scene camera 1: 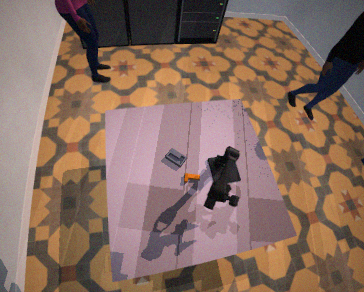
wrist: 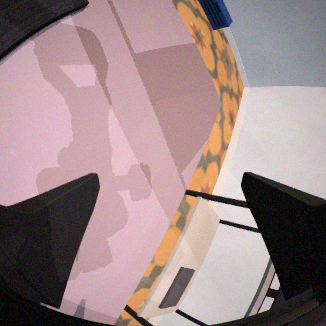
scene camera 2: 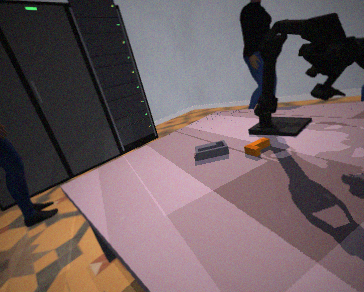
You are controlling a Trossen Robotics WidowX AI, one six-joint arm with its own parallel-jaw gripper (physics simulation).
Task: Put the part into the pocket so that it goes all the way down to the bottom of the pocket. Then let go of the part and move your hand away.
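Places are measured from the arm's base along level axes (x right, y back, z down), in metres.
Pixels of known places: gripper, fingertip midpoint: (wrist: pixel 171 180) (scene camera 2: pixel 354 82); arm's base, origin of the base link: (scene camera 1: pixel 218 163) (scene camera 2: pixel 265 125).
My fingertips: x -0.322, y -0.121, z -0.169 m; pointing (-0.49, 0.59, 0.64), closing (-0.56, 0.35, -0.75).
For each thing: its top centre in the pictures, then the offset to it from my fingertips. Level surfaces: height alone.
- orange L-shaped part, middle of its top: (scene camera 2: pixel 259 143) (scene camera 1: pixel 192 177) dx +0.283, dy -0.120, dz +0.162 m
- grey block with the pocket, middle of its top: (scene camera 2: pixel 210 146) (scene camera 1: pixel 176 156) dx +0.481, dy -0.170, dz +0.156 m
- pink table, its level: dz +0.192 m
An orange L-shaped part (scene camera 1: pixel 191 177) (scene camera 2: pixel 257 147) lies on the table between the grey block and the arm's base. The grey block with the pocket (scene camera 1: pixel 175 158) (scene camera 2: pixel 212 153) sits on the table a short way from the part, apart from it. Its recess faces up and no part shows in it. My gripper (scene camera 1: pixel 221 202) (wrist: pixel 171 180) is open, its fingers wide apart with nothing between them. It is held above the table, on the far side of the arm's base from the server cabinets. Neither the part nor the block shows in the wrist view.
The arm's black base plate (scene camera 1: pixel 233 172) (scene camera 2: pixel 280 126) stands on the pink table (scene camera 1: pixel 135 125) (scene camera 2: pixel 125 200) near the part. The arm's shadow falls across the table. Dark server cabinets (scene camera 1: pixel 150 20) (scene camera 2: pixel 45 85) and two people stand beyond the table's edges.
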